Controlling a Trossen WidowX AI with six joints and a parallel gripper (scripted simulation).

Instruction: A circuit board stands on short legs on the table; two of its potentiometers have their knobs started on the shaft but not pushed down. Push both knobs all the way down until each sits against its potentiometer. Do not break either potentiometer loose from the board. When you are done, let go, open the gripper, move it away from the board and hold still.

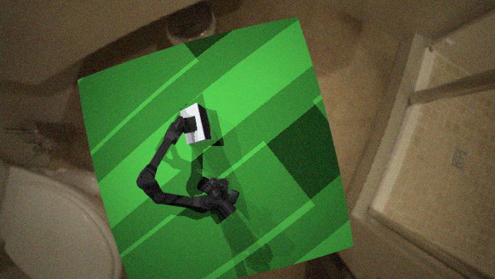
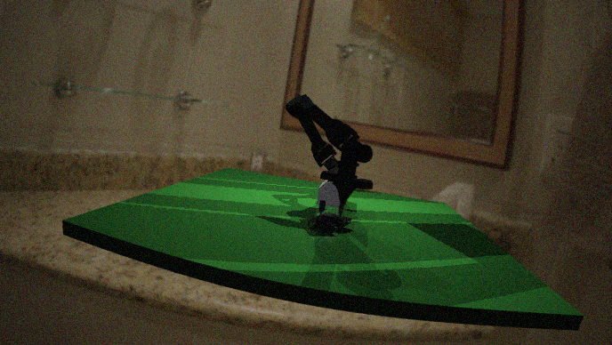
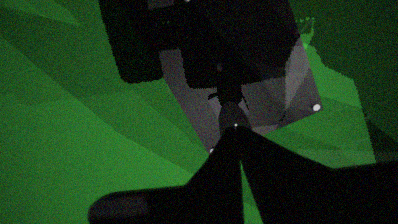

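Right now the grey knob is 1 cm below my gripper tip. From my gripper tip the other things lie so: blue knob (8 cm ahead, 6 cm to the right, 1 cm above).
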